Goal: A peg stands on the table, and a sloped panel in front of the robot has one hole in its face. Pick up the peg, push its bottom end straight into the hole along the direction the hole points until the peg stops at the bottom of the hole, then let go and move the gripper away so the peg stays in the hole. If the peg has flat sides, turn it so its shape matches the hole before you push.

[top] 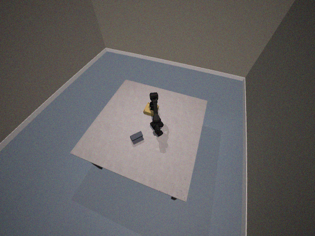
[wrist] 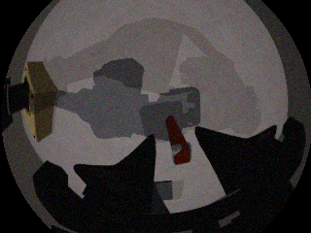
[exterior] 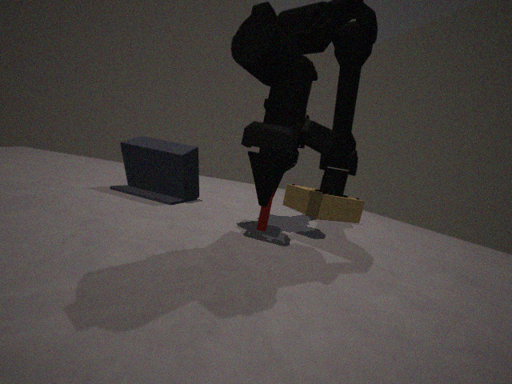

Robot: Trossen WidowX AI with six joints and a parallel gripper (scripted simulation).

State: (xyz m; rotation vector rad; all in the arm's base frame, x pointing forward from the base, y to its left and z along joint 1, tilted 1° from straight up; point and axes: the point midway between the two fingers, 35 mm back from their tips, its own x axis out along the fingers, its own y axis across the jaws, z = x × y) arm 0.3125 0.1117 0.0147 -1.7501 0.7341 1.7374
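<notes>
Right now my gripper tip is 210 mm to the left of the grey-blue sloped panel, 100 mm short of it and 10 mm below it. From my gripper tip the other things lie so: red peg 20 mm above.
</notes>
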